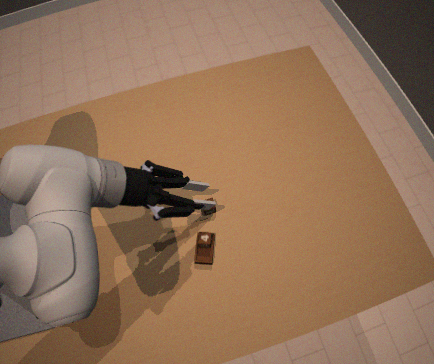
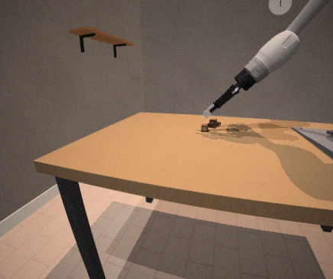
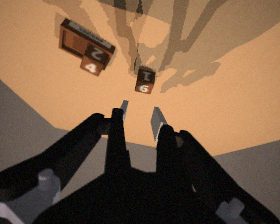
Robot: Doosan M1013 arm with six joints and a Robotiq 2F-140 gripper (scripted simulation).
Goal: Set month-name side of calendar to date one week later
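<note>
My hand is 20 mm short of the cube and 80 mm above it. Also, from my hand: tray: 20 mm behind, 100 mm to the right, 90 mm below.
</note>
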